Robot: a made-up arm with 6 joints.
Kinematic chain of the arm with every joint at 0, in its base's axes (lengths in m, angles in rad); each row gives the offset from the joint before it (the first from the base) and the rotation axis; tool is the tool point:
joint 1: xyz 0 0 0.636 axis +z
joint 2: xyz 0.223 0 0 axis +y
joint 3: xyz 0 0 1.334 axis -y
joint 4: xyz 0 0 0.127 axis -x
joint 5: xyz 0.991 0 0 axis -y
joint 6: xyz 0.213 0 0 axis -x
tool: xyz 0 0 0
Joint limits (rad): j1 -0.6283..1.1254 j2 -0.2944..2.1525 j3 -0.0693..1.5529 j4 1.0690..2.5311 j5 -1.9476..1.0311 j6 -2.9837..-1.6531
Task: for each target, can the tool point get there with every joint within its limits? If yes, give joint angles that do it. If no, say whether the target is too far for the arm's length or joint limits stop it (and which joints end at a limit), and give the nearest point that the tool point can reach.
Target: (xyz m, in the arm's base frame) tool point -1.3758 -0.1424 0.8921
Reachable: no: joint limits stop it (at a limit: joint 2, joint 3, joint 4, joint 5) | nearest point -0.6971 -0.0721 2.7116 | short by 1.943 m
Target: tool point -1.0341 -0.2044 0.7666
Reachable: no: joint limits stop it (at a limit: joint 2, joint 3, joint 4, joint 5) | nearest point -0.6875 -0.1359 2.7116 | short by 1.977 m
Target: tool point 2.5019 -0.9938 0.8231
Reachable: yes | joints -0.3263 1.3822 1.1698 1.9463 -0.7803 -1.9161
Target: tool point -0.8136 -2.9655 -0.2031
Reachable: no: too far | nearest point 1.0283 -1.0063 -0.5327 | short by 2.709 m
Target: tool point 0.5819 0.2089 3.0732
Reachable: yes | joints 0.5159 0.0138 1.0555 2.3885 -0.8084 -2.3211
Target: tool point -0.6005 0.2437 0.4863
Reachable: no: joint limits stop it (at a limit: joint 1, joint 2, joint 3, joint 4, joint 5) | nearest point 0.1866 0.6341 -0.9586 | short by 1.691 m
